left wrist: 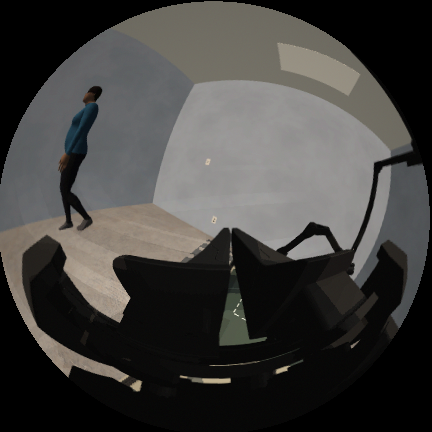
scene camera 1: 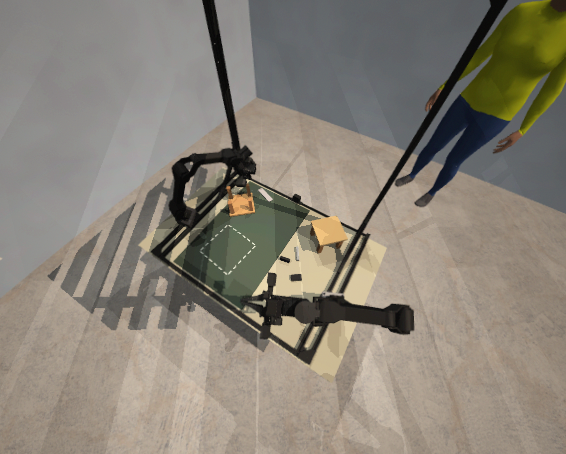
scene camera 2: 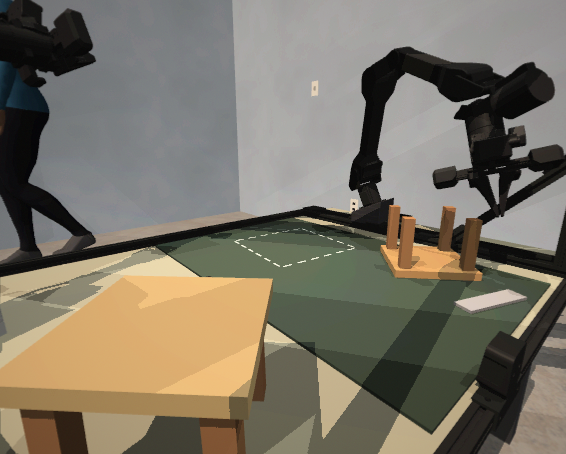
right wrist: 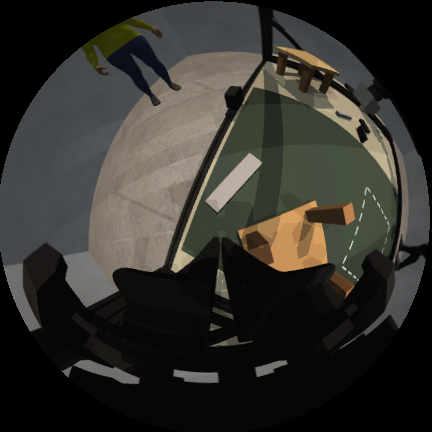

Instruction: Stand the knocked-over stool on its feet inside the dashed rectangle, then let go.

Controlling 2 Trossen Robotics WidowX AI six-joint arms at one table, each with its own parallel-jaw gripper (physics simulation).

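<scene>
The orange wooden stool lies upside down on the green mat, seat down and legs up, outside the dashed rectangle. My right gripper is shut and empty. Its fingertips are above and beside the stool, apart from the legs, at the right in scene camera 2. In the right wrist view the fingers hide part of the stool. My left gripper is shut and empty, held high near the mat's lower corner in scene camera 1.
A similar tan stool stands upright on the bare tabletop. A pale flat block lies near the upside-down stool. Small dark pieces and a grey piece lie beside the mat.
</scene>
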